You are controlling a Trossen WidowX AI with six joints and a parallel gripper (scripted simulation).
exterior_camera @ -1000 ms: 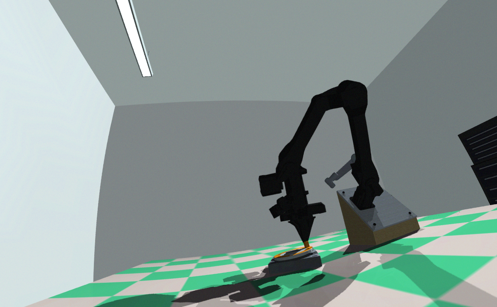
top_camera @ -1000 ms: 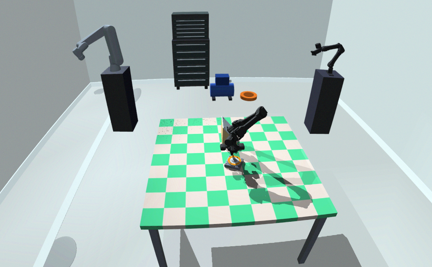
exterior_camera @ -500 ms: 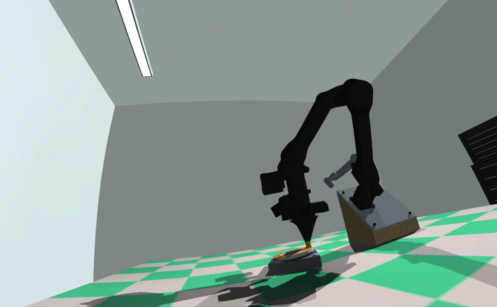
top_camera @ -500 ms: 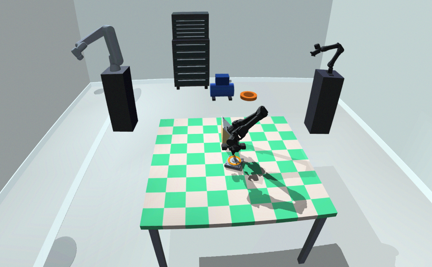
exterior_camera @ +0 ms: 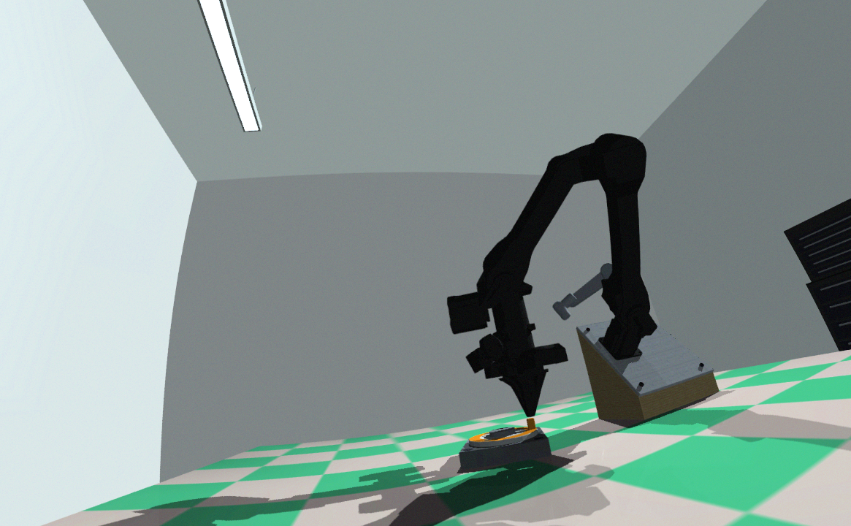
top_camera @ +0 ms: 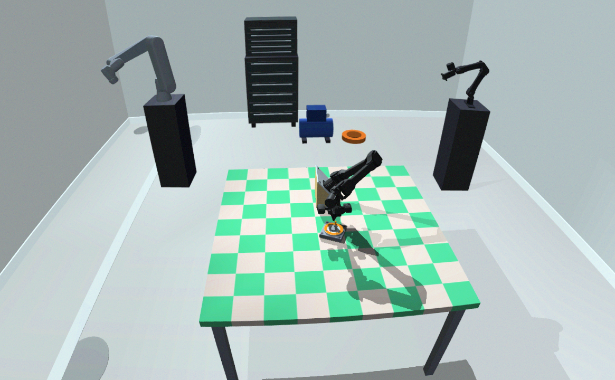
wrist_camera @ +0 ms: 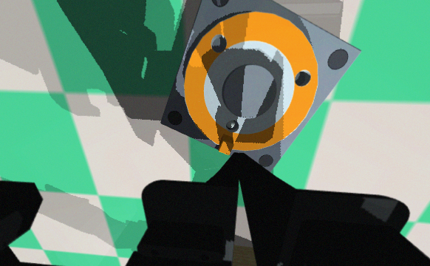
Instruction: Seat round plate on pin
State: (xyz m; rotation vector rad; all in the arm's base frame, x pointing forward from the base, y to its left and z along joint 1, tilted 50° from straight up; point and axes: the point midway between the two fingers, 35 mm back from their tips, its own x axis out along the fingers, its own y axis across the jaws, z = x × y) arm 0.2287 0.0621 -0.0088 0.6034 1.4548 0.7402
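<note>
Right now my gripper tip is 3 cm short of the plate and 1 cm above it. Also, from my gripper tip: base: 5 cm ahead, 3 cm below.
</note>
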